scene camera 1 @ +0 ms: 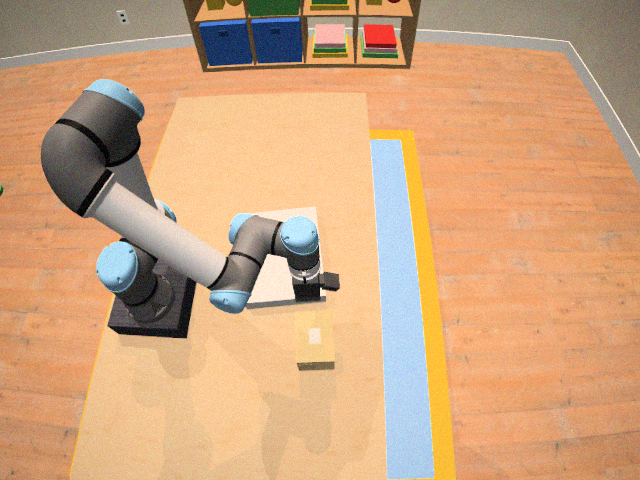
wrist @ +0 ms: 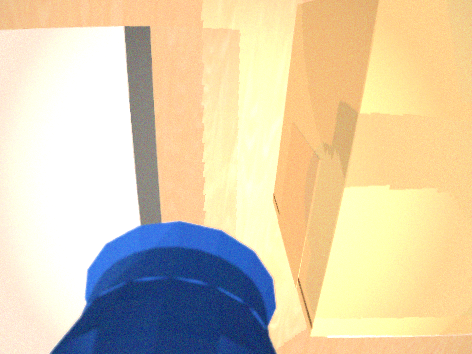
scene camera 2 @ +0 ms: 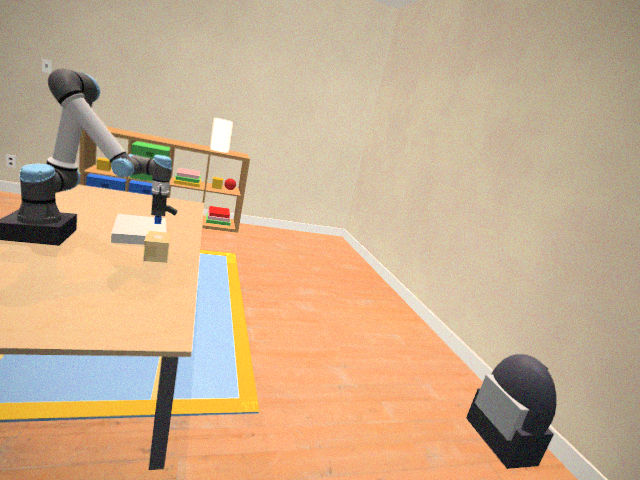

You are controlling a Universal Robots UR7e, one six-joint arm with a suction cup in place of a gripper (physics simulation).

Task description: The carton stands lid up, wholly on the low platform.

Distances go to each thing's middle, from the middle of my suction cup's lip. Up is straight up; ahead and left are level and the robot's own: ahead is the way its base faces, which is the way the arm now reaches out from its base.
Labels:
I see the tan carton (scene camera 2: 156,247) 110 mm to the right of my suction cup, 90 mm below it and 10 mm ahead of it. Round my suction cup: low platform (scene camera 1: 273,288): 180 mm to the left, 110 mm below, 80 mm behind.

